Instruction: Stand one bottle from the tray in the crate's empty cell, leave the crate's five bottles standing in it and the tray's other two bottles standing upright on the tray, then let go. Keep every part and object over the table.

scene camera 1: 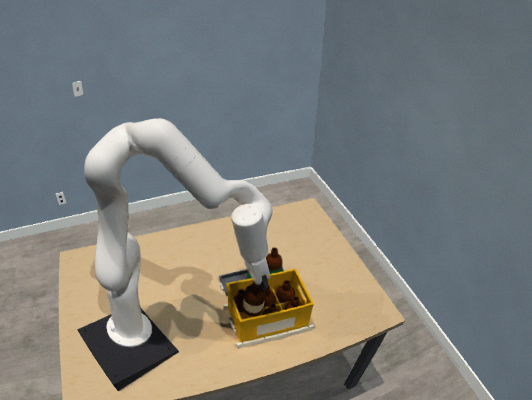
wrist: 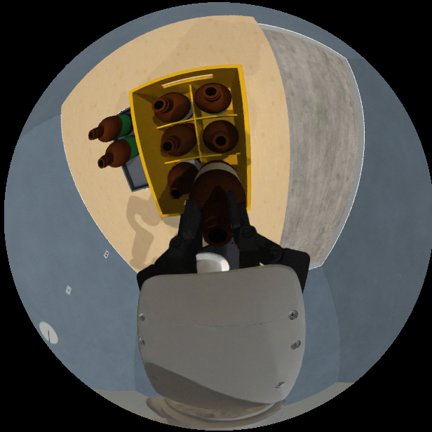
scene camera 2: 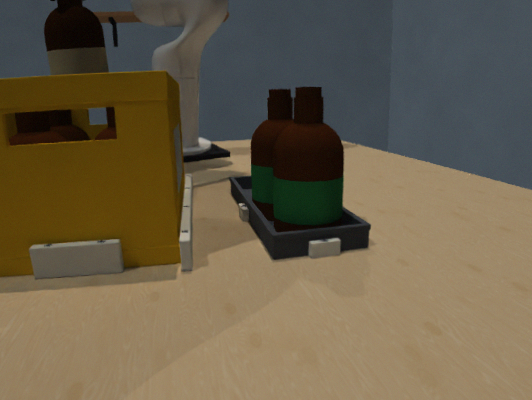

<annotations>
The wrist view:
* gripper: 213, 205
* bottle: 215, 178
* bottle: 180, 178
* bottle: 220, 136
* bottle: 213, 98
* bottle: 170, 107
</annotations>
